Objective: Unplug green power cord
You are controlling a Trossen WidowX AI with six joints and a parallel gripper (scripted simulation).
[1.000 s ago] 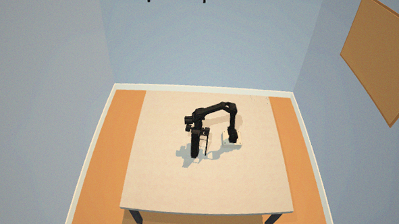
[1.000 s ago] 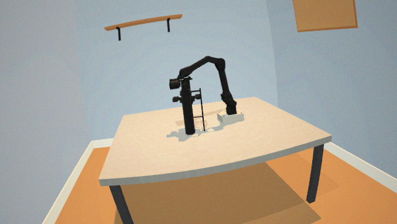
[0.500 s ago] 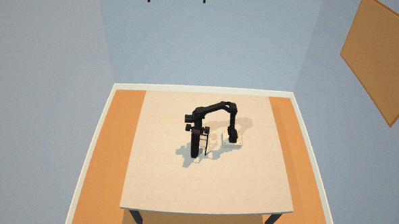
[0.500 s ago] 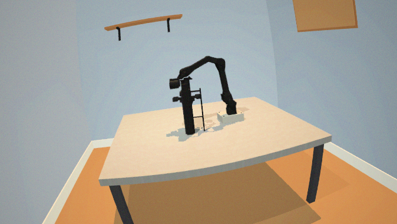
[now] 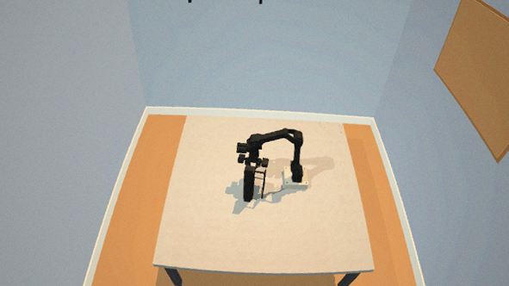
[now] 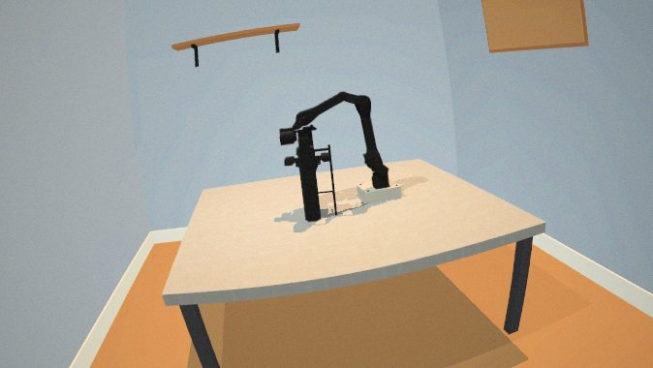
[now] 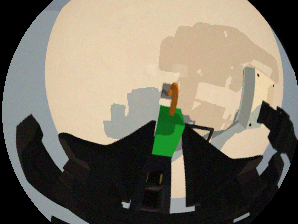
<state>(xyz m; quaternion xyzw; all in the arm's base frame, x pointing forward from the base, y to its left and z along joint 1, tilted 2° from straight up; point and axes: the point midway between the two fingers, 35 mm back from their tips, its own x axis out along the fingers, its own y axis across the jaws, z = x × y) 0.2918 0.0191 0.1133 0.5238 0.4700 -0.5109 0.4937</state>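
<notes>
Right now the green plug is 30 mm to the left of my gripper tip.
</notes>
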